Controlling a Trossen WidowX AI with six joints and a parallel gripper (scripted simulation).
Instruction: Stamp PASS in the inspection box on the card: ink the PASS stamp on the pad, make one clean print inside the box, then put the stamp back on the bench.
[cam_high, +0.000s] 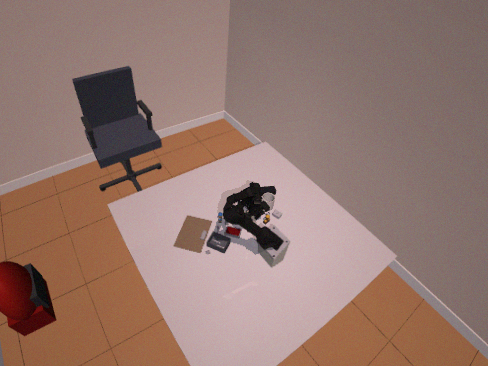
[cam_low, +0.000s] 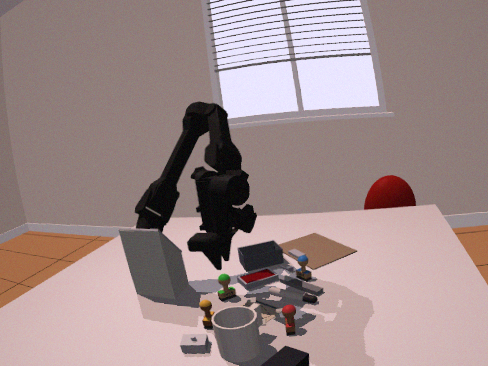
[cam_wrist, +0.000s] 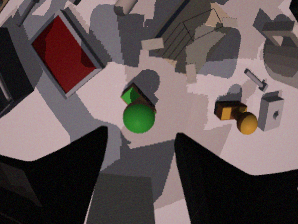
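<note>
Now: gripper tip 70 mm above the green-knobbed stamp. Round my gripper tip: card (100 mm below, 80 mm ahead, 60 mm to the right); then red ink pad (90 mm to the left, 90 mm below, 50 mm ahead); then orange-knobbed stamp (120 mm to the right, 70 mm below, 10 mm behind).
</note>
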